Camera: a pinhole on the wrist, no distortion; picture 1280 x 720 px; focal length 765.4 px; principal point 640.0 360.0 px. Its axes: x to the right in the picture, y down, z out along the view. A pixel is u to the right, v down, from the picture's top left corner.
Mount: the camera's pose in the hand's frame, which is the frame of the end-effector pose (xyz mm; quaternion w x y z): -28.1 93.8 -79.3 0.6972 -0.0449 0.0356 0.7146
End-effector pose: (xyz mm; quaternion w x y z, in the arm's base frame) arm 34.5 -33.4 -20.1 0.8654 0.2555 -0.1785 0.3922
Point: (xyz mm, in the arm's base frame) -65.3 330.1 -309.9
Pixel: behind the camera
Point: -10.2 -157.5 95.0
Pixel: 247 404
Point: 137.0 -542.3 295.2
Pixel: 66 424
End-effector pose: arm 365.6 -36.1 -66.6 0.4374 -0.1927 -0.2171 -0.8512
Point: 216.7 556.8 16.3
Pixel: outside the picture
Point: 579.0 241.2 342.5
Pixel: 580 426
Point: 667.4 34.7 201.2
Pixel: 888 427
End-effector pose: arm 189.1 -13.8 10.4 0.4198 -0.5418 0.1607 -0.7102
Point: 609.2 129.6 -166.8
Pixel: outside the picture
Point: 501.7 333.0 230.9
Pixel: 48 550
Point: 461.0 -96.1 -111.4
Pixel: 977 347
